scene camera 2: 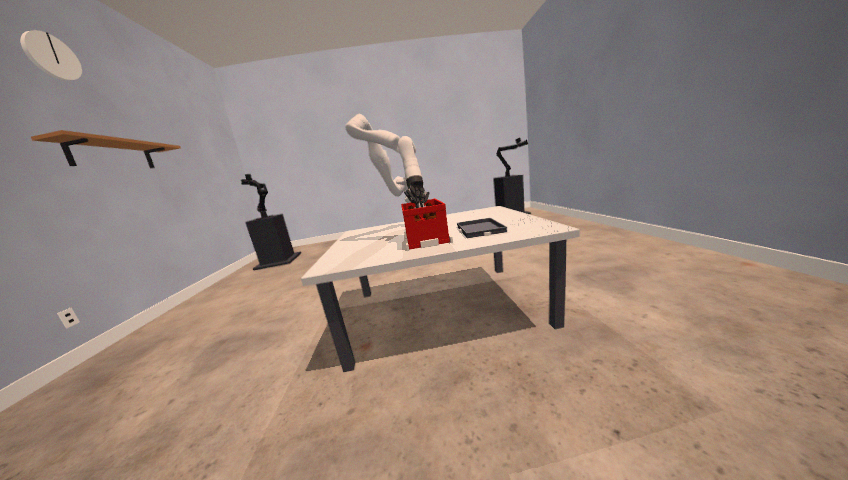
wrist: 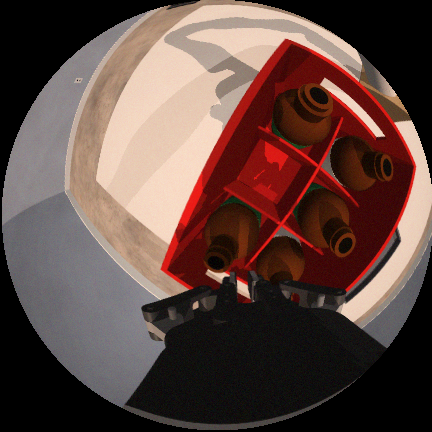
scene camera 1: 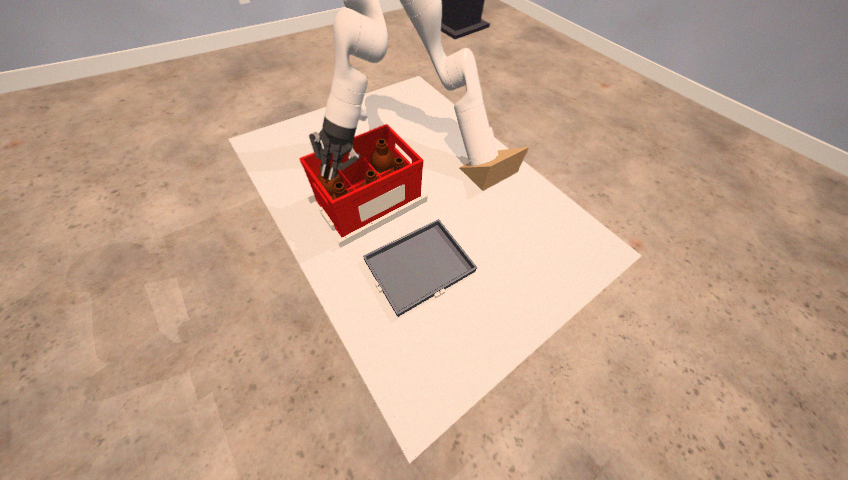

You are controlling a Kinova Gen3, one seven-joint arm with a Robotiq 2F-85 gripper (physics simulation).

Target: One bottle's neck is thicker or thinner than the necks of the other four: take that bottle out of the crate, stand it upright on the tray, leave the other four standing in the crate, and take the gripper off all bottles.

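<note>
The red crate holds five brown bottles, all standing. The back bottle at the far end looks thickest-necked in the wrist view, though viewing angles differ. The other back bottle and the front bottles stand in their cells; one cell is empty. My gripper points down into the crate's near end, between the two end bottles. Its fingers are nearly shut, a narrow gap apart, with no neck visible between them. One nearby neck is partly hidden.
The grey tray lies empty beside the crate on the white table. Thin dividers and high walls surround the fingers. A tan angular block is at the foot of the white arm.
</note>
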